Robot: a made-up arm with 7 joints. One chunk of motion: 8 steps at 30 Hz.
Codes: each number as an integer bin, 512 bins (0 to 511) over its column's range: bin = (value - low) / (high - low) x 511, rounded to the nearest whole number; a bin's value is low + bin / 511 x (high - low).
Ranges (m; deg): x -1.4..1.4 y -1.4..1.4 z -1.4..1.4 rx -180..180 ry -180..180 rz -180..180
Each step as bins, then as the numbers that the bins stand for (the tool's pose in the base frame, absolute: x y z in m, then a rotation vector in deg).
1 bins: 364 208 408 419 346 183
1 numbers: 0.5945 -0.2603 0.8356 115.19 63.76 -51.08
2 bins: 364 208 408 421 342 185
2 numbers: 0.5945 -0.2603 0.8356 116.59 60.94 -49.67
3 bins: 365 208 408 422 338 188
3 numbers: 0.6000 -0.2603 0.8356 117.30 58.12 -47.55
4 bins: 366 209 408 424 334 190
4 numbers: 0.6055 -0.2548 0.8356 118.71 55.30 -46.14
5 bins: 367 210 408 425 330 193
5 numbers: 0.6110 -0.2493 0.8356 119.41 52.49 -44.03
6 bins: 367 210 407 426 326 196
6 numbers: 0.6110 -0.2493 0.8301 120.12 49.67 -41.92
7 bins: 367 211 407 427 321 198
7 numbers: 0.6110 -0.2438 0.8301 120.82 46.14 -40.51
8 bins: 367 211 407 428 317 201
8 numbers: 0.6110 -0.2438 0.8301 121.53 43.33 -38.40
